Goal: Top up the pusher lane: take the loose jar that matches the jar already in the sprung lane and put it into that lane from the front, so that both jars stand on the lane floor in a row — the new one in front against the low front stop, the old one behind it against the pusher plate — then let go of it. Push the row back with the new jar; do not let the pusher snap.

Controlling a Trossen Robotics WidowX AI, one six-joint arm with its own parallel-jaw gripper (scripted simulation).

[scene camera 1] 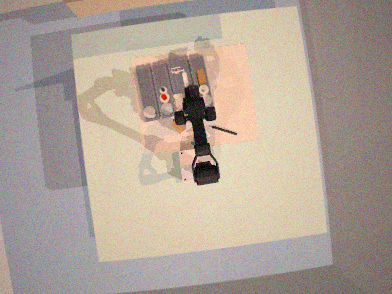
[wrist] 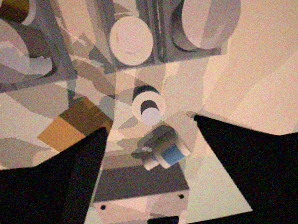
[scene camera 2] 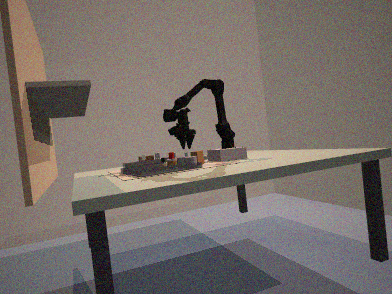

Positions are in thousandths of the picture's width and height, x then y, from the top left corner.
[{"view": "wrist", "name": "my gripper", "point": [512, 560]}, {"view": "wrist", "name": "cream-topped jar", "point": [441, 181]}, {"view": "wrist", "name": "orange-brown block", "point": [273, 533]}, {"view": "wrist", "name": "cream-topped jar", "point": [498, 475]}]
